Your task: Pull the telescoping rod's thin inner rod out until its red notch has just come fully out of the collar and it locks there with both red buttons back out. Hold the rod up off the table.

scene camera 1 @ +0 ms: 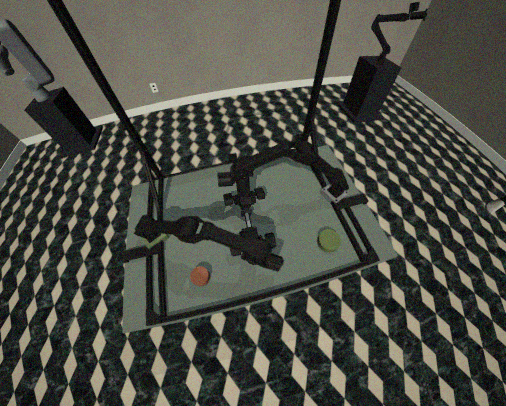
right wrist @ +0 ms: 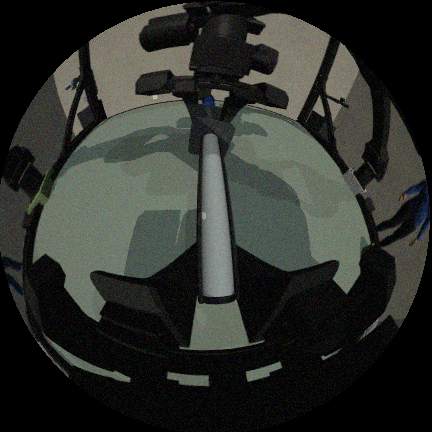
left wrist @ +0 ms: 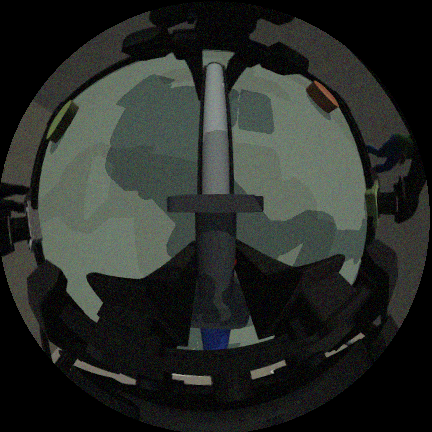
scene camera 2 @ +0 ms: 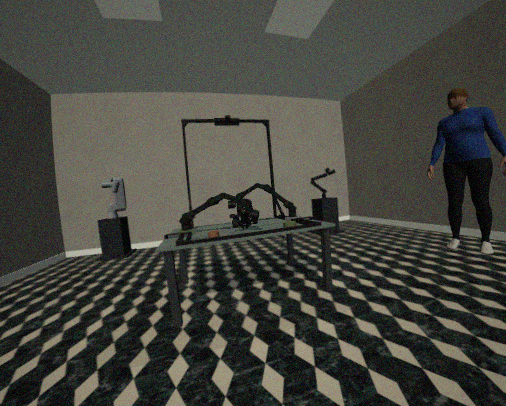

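The telescoping rod's pale thin inner rod [scene camera 1: 248, 220] [left wrist: 215, 105] [right wrist: 216, 200] extends from its dark outer tube [left wrist: 216, 230], which has a wide dark collar [left wrist: 215, 203] [right wrist: 211, 136] and a blue end [left wrist: 215, 338] [right wrist: 208, 100]. My left gripper [left wrist: 213, 244] is shut on the dark outer tube behind the collar. My right gripper [right wrist: 212, 246] is shut on the inner rod near its far end. The rod is held above the table, its shadow below. A small speck of one red button [left wrist: 235, 261] shows beside a left finger; the other button is hidden. The red notch does not show.
An orange disc [scene camera 1: 200, 276] [scene camera 2: 213, 234] [left wrist: 322, 96] and a green disc [scene camera 1: 329, 240] [scene camera 2: 290, 224] [left wrist: 62, 120] lie on the table [scene camera 1: 300, 260]. Black rails and upright posts [scene camera 1: 325, 65] frame it. A person [scene camera 2: 465, 140] stands at the right of scene camera 2.
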